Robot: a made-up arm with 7 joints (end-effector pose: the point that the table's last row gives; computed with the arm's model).
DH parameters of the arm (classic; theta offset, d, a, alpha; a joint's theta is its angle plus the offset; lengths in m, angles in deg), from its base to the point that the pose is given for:
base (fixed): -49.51 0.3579 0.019 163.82
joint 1: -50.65 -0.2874 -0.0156 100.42
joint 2: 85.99 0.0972 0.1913 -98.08
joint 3: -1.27 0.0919 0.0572 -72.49
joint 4: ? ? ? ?
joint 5: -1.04 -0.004 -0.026 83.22
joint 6: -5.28 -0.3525 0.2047 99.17
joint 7: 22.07 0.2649 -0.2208 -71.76
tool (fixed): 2.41 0.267 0 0
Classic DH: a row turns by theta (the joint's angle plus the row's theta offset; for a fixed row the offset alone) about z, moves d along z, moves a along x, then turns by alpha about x.
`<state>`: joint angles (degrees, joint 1 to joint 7).
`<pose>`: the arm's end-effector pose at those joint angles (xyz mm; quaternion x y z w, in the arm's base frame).
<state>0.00 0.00 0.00 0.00 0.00 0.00 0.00</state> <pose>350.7 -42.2 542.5 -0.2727 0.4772 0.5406 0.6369</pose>
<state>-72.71 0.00 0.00 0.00 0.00 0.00 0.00</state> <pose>206.5 281.3 513.3 -0.3532 0.2295 0.8872 0.1882</pose>
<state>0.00 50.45 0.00 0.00 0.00 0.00 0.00</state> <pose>171.3 -42.2 351.2 -0.0162 0.7031 0.6053 0.3729</pose>
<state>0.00 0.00 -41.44 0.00 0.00 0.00 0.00</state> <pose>329.7 -80.2 364.3 0.0171 0.3046 0.6519 0.6943</pose>
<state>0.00 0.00 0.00 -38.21 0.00 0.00 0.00</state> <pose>341.2 -41.5 240.4 -0.0482 0.6275 0.6240 0.4631</pose>
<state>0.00 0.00 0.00 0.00 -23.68 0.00 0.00</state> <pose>343.6 -83.2 442.5 -0.1231 0.3675 0.6174 0.6845</pose>
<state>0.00 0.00 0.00 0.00 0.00 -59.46 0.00</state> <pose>90.9 -96.2 810.6 -0.4404 0.0661 0.3599 0.8199</pose>
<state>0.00 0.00 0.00 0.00 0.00 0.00 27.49</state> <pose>350.7 -199.2 571.8 -0.1135 0.3350 0.6385 0.6835</pose>
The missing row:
joint 4: 3.49 -0.0362 -0.026 77.93
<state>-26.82 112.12 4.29 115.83 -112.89 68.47 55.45</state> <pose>-234.7 534.9 475.0 -0.6488 -0.1015 -0.6895 0.3056</pose>
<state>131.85 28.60 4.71 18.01 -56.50 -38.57 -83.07</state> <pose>-77.1 -307.1 562.6 0.2994 0.4463 -0.6822 0.4958</pose>
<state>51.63 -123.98 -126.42 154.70 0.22 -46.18 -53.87</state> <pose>211.7 -148.2 199.8 0.5471 -0.6175 -0.3646 0.4319</pose>
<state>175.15 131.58 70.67 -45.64 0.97 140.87 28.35</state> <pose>-135.8 406.2 815.3 -0.5273 -0.0015 -0.5806 0.6203</pose>
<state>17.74 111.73 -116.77 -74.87 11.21 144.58 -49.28</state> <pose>-177.1 52.5 1092.8 -0.0770 -0.7019 0.7080 0.0066</pose>
